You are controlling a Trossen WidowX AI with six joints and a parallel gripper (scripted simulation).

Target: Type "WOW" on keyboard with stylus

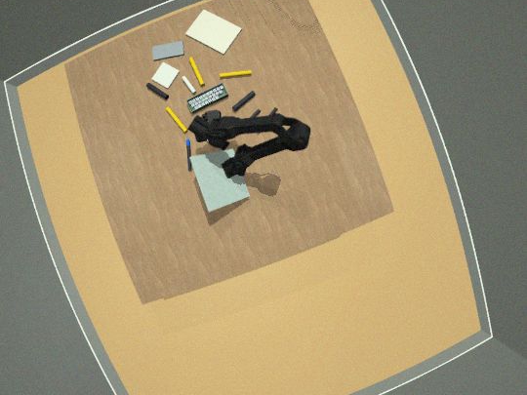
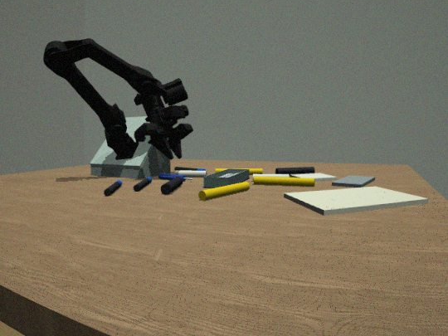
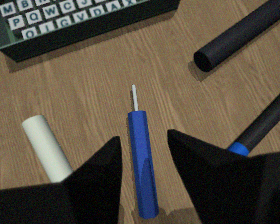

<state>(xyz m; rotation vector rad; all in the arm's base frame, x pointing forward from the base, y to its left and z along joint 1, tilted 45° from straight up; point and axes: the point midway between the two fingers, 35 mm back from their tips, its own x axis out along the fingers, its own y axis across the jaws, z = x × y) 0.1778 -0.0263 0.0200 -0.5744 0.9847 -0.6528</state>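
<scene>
The blue stylus is 1 cm ahead of my gripper tip and 5 cm below it. Also, from my gripper tip: thin stylus tip (5 cm ahead, 1 cm to the right, 5 cm below); then white slab (46 cm ahead, 16 cm to the right, 6 cm below); then grey slab (47 cm ahead, 8 cm to the left, 6 cm below).
</scene>
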